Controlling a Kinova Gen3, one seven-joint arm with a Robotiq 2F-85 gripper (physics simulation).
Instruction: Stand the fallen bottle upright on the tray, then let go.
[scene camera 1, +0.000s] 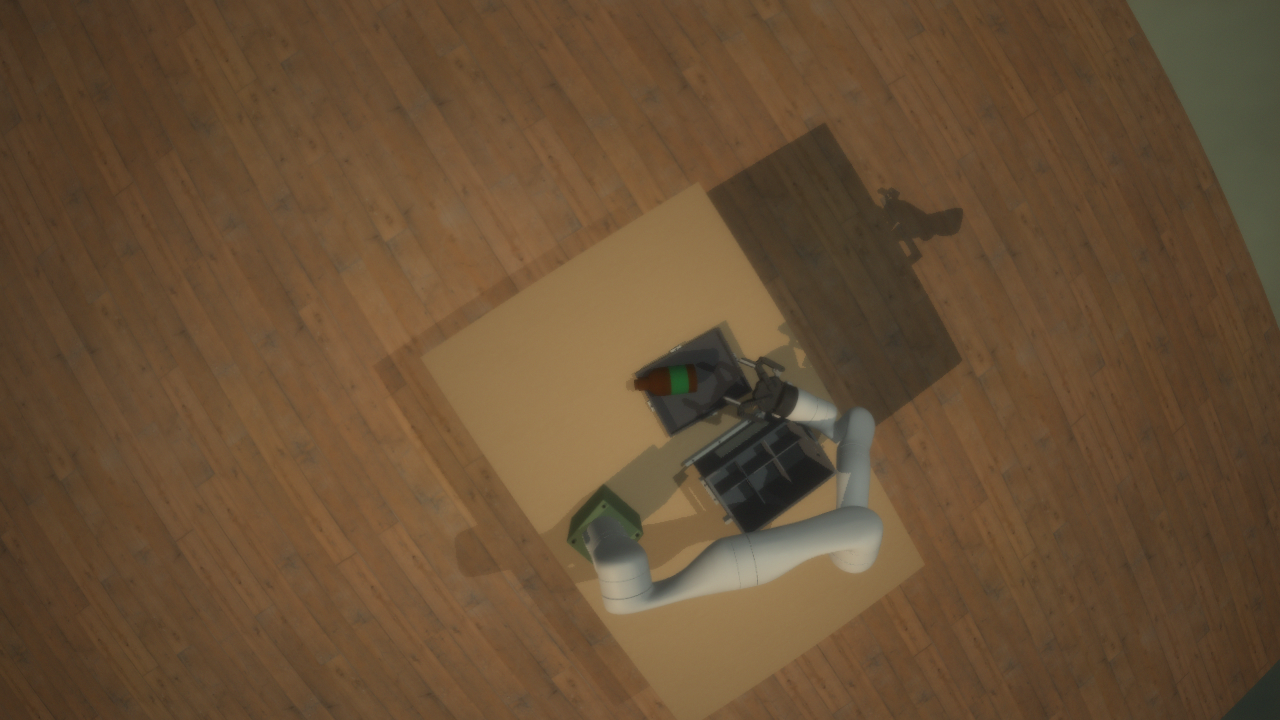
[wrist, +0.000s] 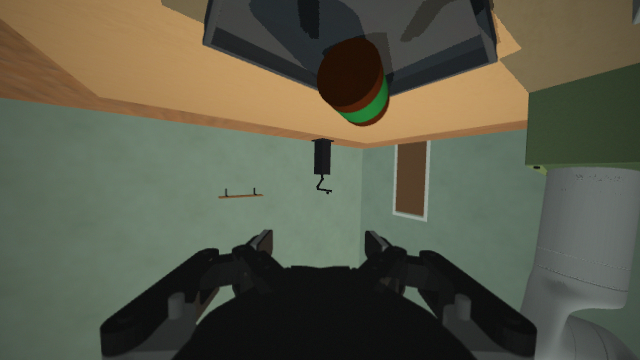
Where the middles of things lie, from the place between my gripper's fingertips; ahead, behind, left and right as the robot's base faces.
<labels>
My hand is 170 mm above the brown bottle (wrist: 351, 79), 110 mm past it and 30 mm to the right of it.
</labels>
